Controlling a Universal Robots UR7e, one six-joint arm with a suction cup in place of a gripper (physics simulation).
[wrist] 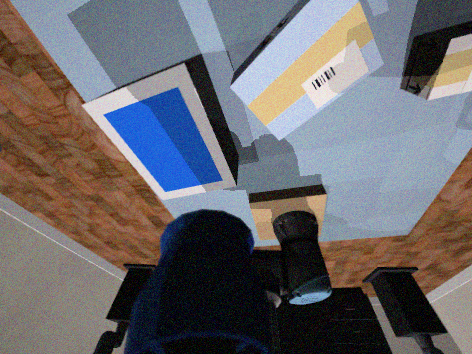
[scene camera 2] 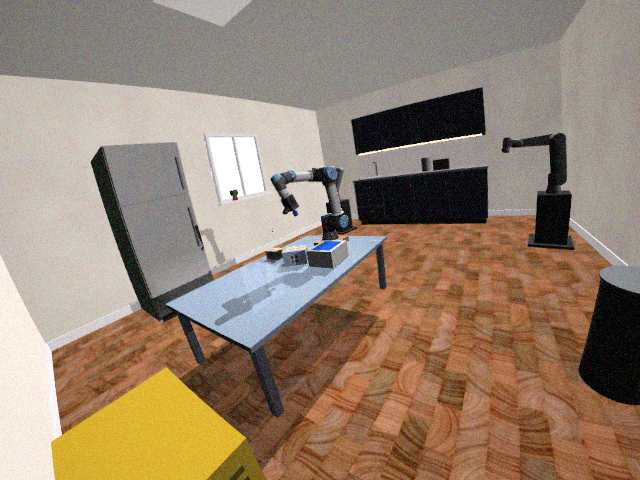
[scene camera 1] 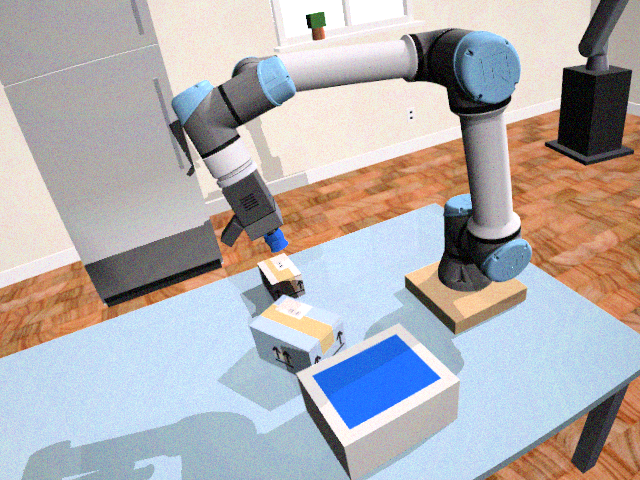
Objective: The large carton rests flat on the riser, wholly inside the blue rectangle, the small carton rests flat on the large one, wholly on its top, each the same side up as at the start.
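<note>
The large carton point(scene camera 1: 297, 333) point(scene camera 2: 294, 256) point(wrist: 310, 65), pale blue with a tan tape strip and a white label on top, rests flat on the table beside the riser. The small carton point(scene camera 1: 281, 276) point(scene camera 2: 273, 254) point(wrist: 450, 70) stands apart on the table behind the large one; part of it shows at the right edge of the wrist view. The riser point(scene camera 1: 400, 426) point(scene camera 2: 338, 256) point(wrist: 204, 127) is a pale block with a blue rectangle point(scene camera 1: 379, 384) point(scene camera 2: 328, 245) point(wrist: 160, 145) on top, no carton on it. My gripper point(scene camera 1: 277, 244) point(scene camera 2: 295, 212) point(wrist: 207, 240), a blue suction cup, is open and empty, tilted above the small carton.
The arm's wooden base block point(scene camera 1: 439, 304) point(wrist: 262, 217) sits on the table point(scene camera 1: 129, 361) point(scene camera 2: 206, 299) at the far right of scene camera 1. A grey refrigerator point(scene camera 1: 113, 170) point(scene camera 2: 155, 222) stands beyond the table's back edge. A yellow box point(scene camera 2: 149, 428) stands near scene camera 2.
</note>
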